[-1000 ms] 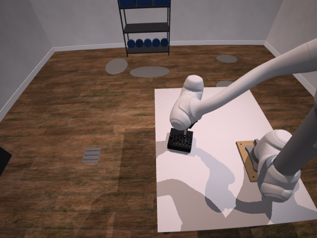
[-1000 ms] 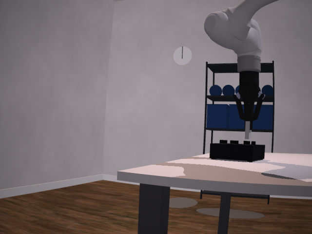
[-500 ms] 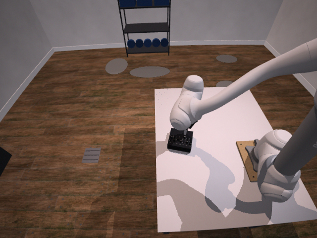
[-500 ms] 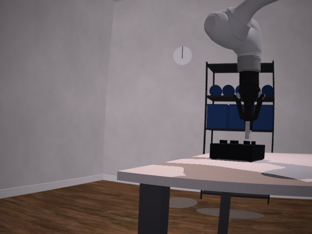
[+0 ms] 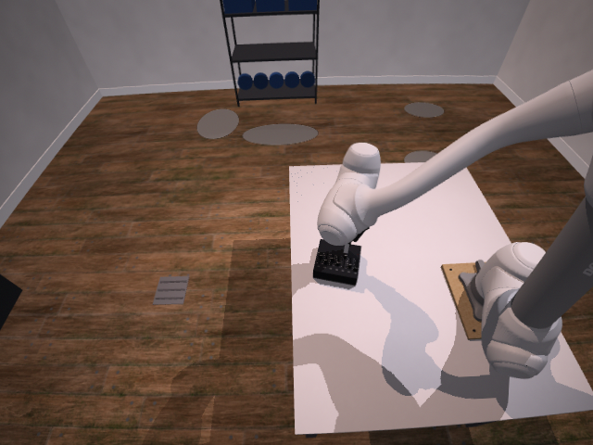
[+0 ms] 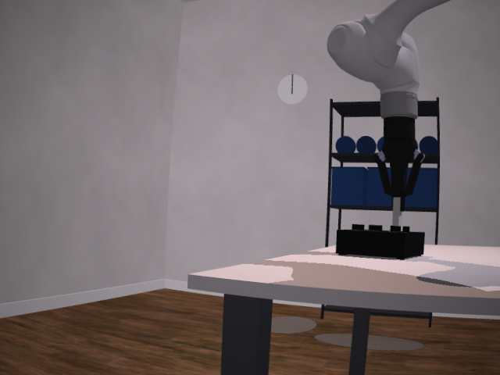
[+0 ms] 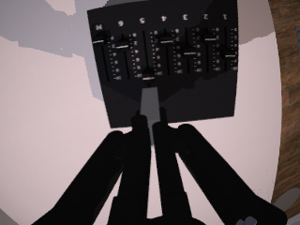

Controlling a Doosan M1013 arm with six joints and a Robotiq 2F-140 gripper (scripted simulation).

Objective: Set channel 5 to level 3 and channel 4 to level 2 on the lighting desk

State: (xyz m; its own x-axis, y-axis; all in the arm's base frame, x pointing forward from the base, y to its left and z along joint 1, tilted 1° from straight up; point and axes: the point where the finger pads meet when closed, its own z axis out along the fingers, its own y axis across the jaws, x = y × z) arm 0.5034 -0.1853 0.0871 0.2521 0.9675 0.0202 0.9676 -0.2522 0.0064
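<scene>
My hand is 50 mm to the right of the fader cap, 40 mm short of it and 30 mm above it.
</scene>
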